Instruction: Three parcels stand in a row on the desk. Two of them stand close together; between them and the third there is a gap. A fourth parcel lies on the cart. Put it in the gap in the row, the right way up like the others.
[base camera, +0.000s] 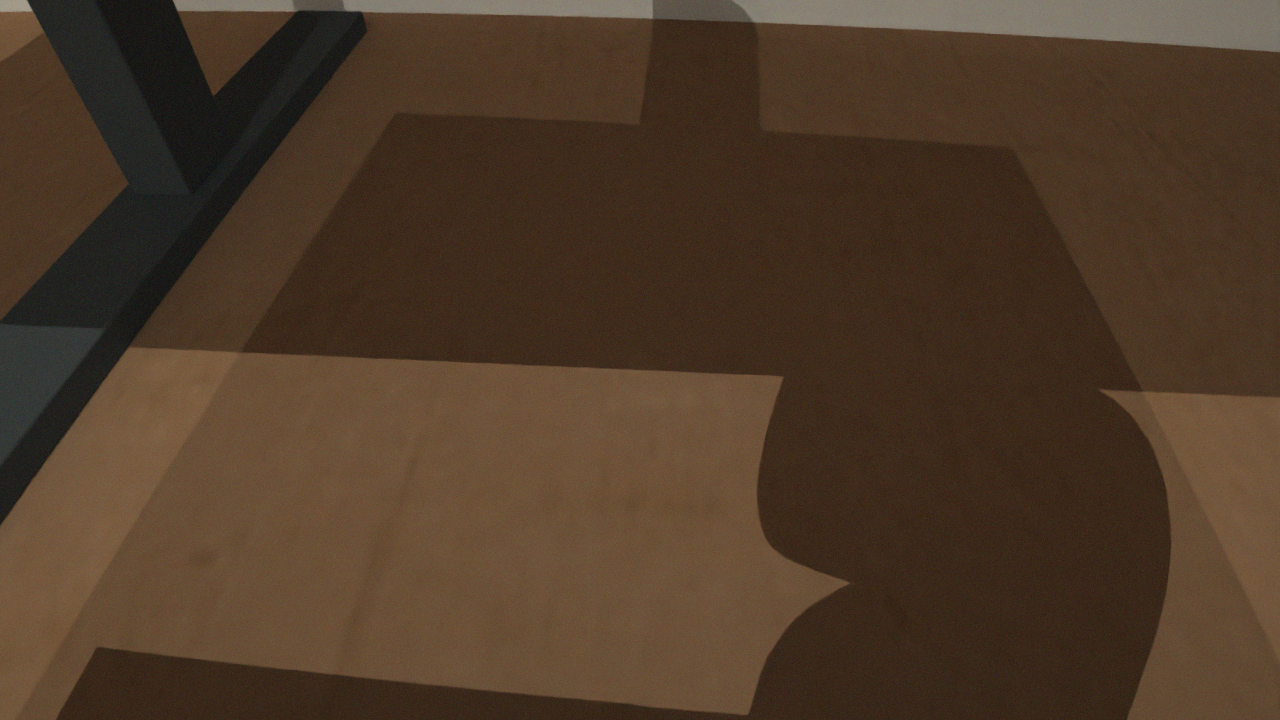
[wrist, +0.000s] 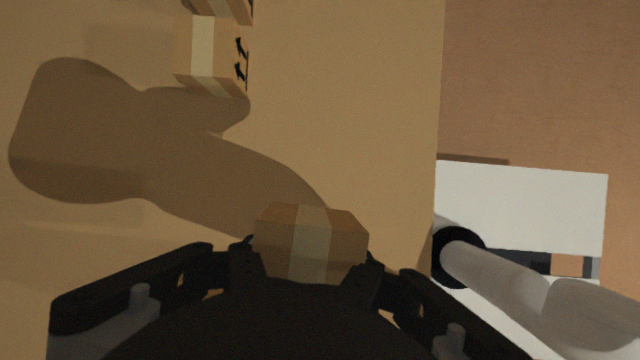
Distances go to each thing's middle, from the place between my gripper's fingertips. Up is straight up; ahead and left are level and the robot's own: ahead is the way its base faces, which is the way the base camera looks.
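Labels:
There's the brown cardboard parcel (wrist: 307, 244), and my hand's 20 mm lower than it at the moment.

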